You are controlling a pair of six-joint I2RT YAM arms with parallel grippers.
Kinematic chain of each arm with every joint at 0, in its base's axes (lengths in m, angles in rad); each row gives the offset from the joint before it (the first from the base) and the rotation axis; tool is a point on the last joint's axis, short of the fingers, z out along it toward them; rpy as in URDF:
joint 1: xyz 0 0 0.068 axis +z
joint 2: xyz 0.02 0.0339 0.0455 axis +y
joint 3: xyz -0.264 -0.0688 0 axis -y
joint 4: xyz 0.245 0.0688 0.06 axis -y
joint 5: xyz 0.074 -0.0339 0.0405 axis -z
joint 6: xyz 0.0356 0 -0.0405 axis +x
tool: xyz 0 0 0 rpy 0 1.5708 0
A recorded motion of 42 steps. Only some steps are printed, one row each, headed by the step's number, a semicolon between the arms.
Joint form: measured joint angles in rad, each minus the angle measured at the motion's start. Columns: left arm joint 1, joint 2, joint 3, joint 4, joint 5, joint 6; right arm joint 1, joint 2, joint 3, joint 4, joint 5, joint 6.
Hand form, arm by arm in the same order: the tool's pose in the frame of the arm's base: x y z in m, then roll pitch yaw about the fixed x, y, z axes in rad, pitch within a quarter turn. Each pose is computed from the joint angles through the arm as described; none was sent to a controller.
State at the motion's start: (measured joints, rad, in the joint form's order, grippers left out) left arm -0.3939 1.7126 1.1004 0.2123 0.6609 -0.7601; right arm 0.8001 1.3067 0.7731 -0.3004 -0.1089 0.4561
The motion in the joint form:
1: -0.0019 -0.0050 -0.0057 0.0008 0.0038 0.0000; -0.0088 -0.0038 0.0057 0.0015 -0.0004 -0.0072
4: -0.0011 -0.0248 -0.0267 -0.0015 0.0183 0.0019; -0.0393 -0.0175 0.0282 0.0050 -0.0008 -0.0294
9: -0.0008 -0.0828 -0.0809 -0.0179 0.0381 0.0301; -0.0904 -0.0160 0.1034 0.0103 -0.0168 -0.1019
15: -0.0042 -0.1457 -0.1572 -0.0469 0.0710 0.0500; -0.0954 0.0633 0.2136 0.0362 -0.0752 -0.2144
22: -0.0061 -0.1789 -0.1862 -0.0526 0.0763 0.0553; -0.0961 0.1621 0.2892 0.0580 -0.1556 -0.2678
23: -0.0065 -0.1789 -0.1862 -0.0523 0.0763 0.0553; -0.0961 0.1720 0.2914 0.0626 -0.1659 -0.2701
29: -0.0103 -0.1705 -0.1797 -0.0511 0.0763 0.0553; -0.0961 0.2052 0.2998 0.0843 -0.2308 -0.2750
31: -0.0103 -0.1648 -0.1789 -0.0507 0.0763 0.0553; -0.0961 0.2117 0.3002 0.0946 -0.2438 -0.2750
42: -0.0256 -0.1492 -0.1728 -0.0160 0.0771 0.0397; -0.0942 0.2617 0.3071 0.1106 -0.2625 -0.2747
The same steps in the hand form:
1: 0.3467 -0.1687 0.2435 -1.9329 0.5261 -2.8595; 0.1847 0.1924 0.2172 2.6749 0.6162 -2.9073
4: 0.3414 -0.1665 0.2436 -1.9307 0.5216 -2.8716; 0.1919 0.1881 0.2281 2.6633 0.6600 -2.9285
9: 0.3266 -0.1609 0.2449 -1.9381 0.5332 -2.9018; 0.2085 0.1850 0.2528 2.6543 0.7568 -2.9249
15: 0.3070 -0.1549 0.2387 -1.9572 0.5090 -2.9509; 0.2273 0.2019 0.2705 2.6758 0.8450 -2.7993
22: 0.2987 -0.1523 0.2394 -1.9571 0.5114 -2.9592; 0.2442 0.2195 0.2689 2.6607 0.8527 -2.7158
23: 0.2987 -0.1524 0.2394 -1.9569 0.5116 -2.9595; 0.2455 0.2211 0.2670 2.6552 0.8491 -2.7104
29: 0.2999 -0.1543 0.2390 -1.9573 0.5110 -2.9635; 0.2492 0.2272 0.2617 2.6039 0.8382 -2.6943
31: 0.3007 -0.1547 0.2375 -1.9602 0.5073 -2.9649; 0.2501 0.2285 0.2607 2.5909 0.8403 -2.6937
42: 0.3022 -0.1610 0.2376 -1.9406 0.5135 -2.9663; 0.2560 0.2352 0.2484 2.5841 0.8110 -2.6822

